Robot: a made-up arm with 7 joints.
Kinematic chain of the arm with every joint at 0, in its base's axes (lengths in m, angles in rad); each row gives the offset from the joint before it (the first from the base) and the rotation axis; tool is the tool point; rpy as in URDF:
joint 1: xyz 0 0 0.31 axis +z
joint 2: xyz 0 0 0 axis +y
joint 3: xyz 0 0 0.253 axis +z
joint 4: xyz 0.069 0 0 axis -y
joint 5: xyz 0.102 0 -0.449 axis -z
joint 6: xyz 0 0 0 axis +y
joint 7: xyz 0.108 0 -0.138 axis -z
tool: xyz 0 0 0 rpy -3.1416 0 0
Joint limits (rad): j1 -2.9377..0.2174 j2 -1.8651..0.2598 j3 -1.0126..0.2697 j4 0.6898..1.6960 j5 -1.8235..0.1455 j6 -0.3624..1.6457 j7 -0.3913..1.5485
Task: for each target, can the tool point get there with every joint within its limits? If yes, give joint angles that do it. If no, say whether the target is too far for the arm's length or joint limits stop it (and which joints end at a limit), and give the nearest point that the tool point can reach.
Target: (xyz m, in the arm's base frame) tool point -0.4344 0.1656 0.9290
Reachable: yes | joints -2.0283 -0.9129 -0.7961 1.5075 -1.0088 0.3544 0.8937
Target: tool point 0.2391 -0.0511 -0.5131
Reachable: no: joint limits stop it (at a limit: joint 2, joint 4) | nearest point 0.3618 -0.0773 0.0009 | short by 0.529 m
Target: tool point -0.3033 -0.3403 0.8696
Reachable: yes | joints -1.1851 -0.7635 -0.8228 1.3218 -1.1082 -0.1316 0.4435
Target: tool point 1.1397 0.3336 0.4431
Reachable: no: too far | nearest point 0.7344 0.2133 0.4806 | short by 0.424 m
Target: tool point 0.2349 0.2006 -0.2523
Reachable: no: joint limits stop it (at a limit: joint 1, joint 2, joint 3, joint 4) | nearest point 0.3122 0.1992 0.0073 | short by 0.271 m
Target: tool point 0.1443 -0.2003 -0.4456
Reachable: no: joint limits stop it (at a limit: joint 2, joint 4) | nearest point 0.2141 -0.2973 0.0019 | short by 0.463 m
